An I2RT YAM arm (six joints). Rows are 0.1 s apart.
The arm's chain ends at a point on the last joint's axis. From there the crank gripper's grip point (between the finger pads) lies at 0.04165 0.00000 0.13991 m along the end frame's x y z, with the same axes.
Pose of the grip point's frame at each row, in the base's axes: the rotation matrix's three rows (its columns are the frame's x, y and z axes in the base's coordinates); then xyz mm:
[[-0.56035 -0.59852 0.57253], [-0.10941 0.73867 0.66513], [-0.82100 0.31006 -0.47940]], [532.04 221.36 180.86]
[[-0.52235 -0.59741 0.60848], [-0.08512 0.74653 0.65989], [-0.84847 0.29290 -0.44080]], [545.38 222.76 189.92]
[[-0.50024 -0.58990 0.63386], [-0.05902 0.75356 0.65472], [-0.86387 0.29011 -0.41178]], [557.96 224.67 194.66]
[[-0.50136 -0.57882 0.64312], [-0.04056 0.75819 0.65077], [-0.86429 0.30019 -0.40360]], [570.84 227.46 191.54]
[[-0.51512 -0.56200 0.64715], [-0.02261 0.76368 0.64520], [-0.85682 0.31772 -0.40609]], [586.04 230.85 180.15]
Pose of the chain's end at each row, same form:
[[-0.56035 -0.59852 0.57253], [-0.10941 0.73867 0.66513], [-0.82100 0.31006 -0.47940]], [475.28 132.86 282.13]
[[-0.52235 -0.59741 0.60848], [-0.08512 0.74653 0.65989], [-0.84847 0.29290 -0.44080]], [482.00 133.98 286.93]
[[-0.50024 -0.58990 0.63386], [-0.05902 0.75356 0.65472], [-0.86387 0.29011 -0.41178]], [490.11 135.53 288.25]
[[-0.50136 -0.57882 0.64312], [-0.04056 0.75819 0.65077], [-0.86429 0.30019 -0.40360]], [501.74 138.10 284.01]
[[-0.51512 -0.56200 0.64715], [-0.02261 0.76368 0.64520], [-0.85682 0.31772 -0.40609]], [516.95 141.52 272.65]

